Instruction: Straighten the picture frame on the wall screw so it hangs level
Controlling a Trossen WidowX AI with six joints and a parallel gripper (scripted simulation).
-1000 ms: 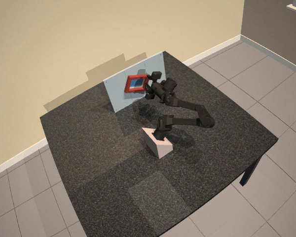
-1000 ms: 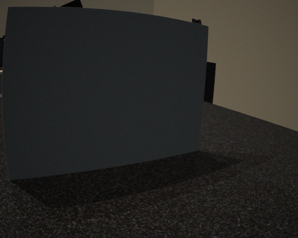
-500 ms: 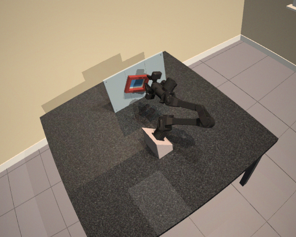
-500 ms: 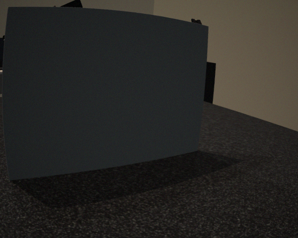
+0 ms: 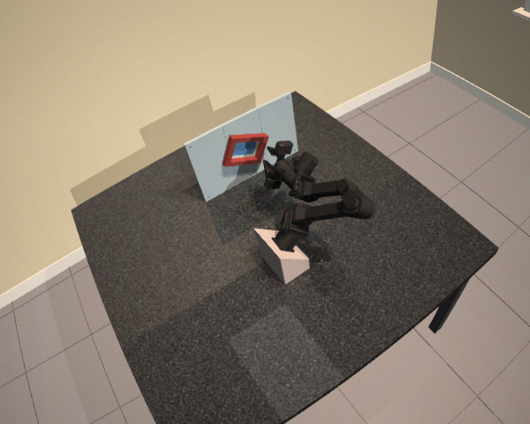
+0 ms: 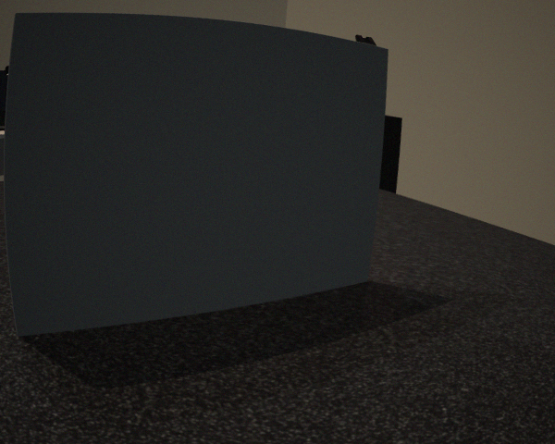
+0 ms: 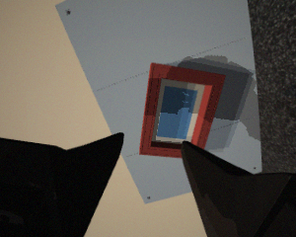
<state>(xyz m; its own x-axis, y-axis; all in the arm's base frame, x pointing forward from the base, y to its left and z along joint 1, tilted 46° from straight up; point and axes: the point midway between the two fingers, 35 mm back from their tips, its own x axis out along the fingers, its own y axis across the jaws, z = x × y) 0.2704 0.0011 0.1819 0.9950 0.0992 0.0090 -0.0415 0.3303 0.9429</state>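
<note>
Now: gripper tip 130 mm short of the picture frame, 50 mm above it and 30 mm to the right of it. Also, from my gripper tip: grey wall panel (140 mm ahead, 60 mm below, 20 mm to the left).
</note>
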